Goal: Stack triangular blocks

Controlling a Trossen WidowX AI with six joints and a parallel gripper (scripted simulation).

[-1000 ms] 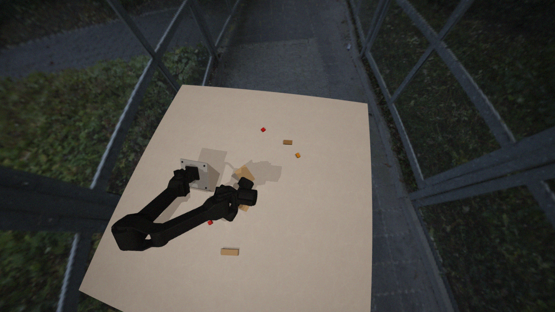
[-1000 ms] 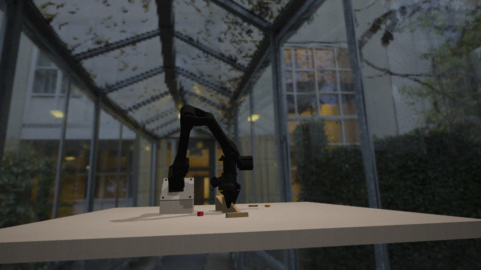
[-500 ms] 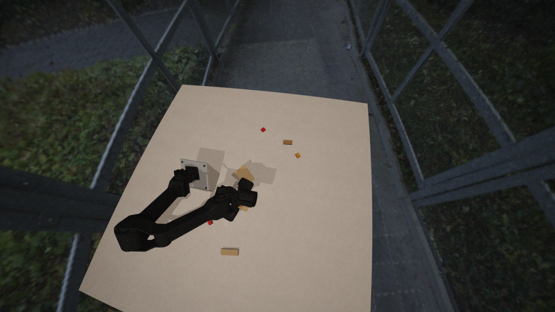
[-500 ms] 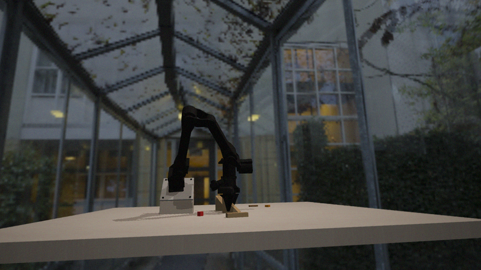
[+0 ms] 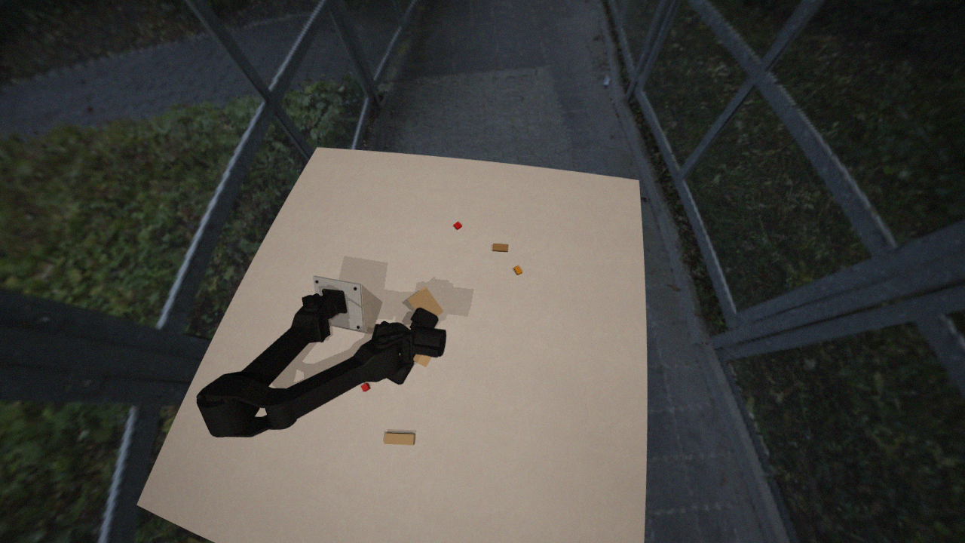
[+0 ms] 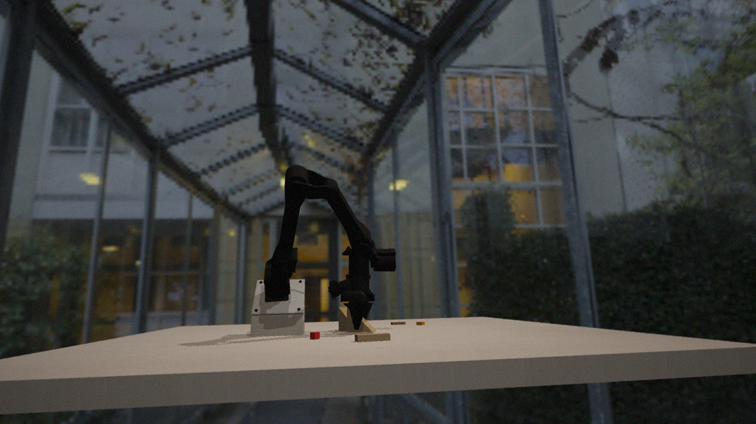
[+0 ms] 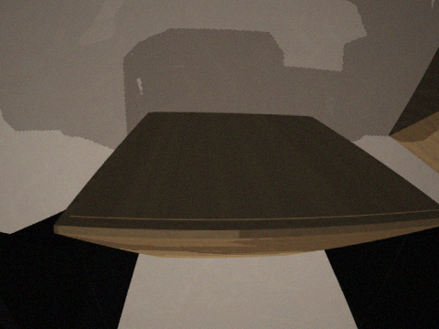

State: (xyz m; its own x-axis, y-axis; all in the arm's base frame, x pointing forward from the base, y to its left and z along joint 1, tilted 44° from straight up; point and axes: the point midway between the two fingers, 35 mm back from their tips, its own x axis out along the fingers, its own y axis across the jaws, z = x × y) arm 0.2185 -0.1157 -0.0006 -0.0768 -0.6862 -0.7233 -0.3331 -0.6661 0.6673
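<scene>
Now: the red cube 12 cm behind my gripper tip and 12 cm to the right of it. Round my gripper tip: small brown block 19 cm ahead, 34 cm to the left, 1 cm below; then orange piece 25 cm ahead, 27 cm to the left, 1 cm below; then flat wooden piece 23 cm to the right.
</scene>
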